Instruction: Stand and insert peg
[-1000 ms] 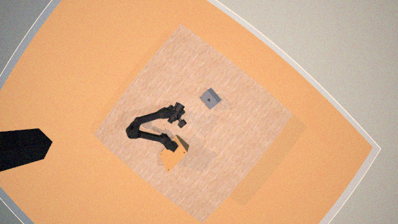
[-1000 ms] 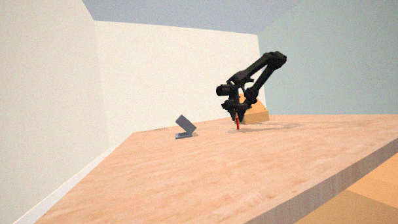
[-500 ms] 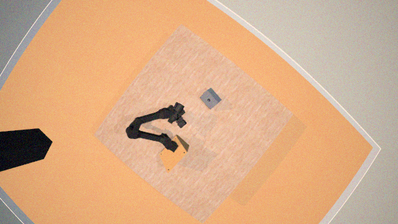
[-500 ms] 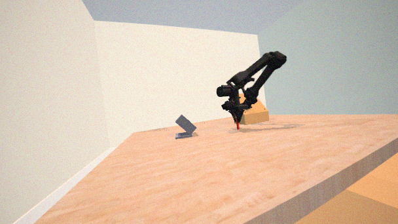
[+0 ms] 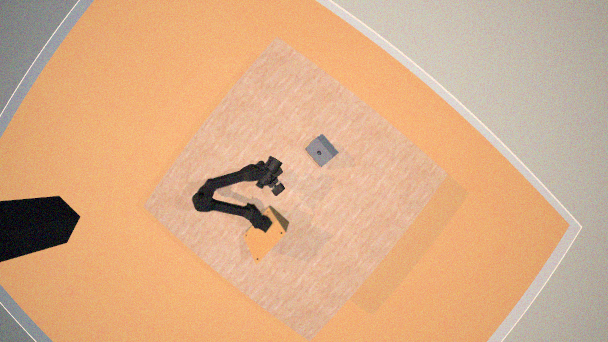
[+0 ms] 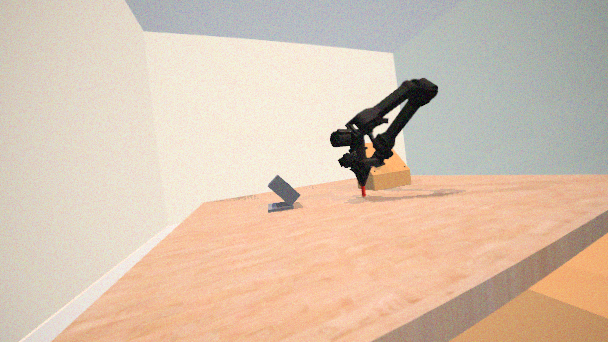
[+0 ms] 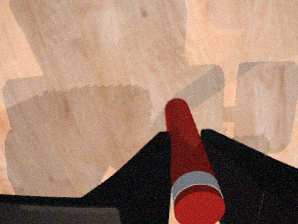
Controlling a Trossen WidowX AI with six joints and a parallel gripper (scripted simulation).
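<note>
My gripper tip is 27 cm short of the grey sloped panel, 14 cm to the left of it and 2 cm below it. Also, from my gripper tip: peg: 2 cm above.
</note>
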